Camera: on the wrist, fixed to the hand. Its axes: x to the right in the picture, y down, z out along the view.
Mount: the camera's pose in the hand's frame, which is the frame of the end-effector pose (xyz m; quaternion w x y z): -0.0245 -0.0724 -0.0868 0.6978 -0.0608 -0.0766 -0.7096
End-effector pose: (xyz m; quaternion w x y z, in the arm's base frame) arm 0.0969 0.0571 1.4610 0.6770 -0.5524 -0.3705 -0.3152
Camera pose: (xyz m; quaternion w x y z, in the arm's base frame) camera 0.0368 -0.0415 1.4674 0.1868 -0.1879 -0.6832 -0.6805
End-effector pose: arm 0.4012 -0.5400 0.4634 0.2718 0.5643 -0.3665 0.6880
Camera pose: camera 0.4134 -0.4264 0.4456 0.6841 0.6900 0.0820 0.2217
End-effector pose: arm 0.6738 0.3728 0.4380 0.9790 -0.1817 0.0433 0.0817
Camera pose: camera 0.6577 0.2711 0.3853 0.7334 -0.2108 -0.1787 -0.6211
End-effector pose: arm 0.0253 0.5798 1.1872 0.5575 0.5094 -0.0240 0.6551
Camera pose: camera 0.0209 0.6418 1.0897 0.8830 0.3888 0.2622 0.0210
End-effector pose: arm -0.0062 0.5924 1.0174 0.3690 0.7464 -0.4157 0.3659
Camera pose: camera 0.0280 0.7029 1.0186 0.5307 0.8214 0.1891 -0.0890
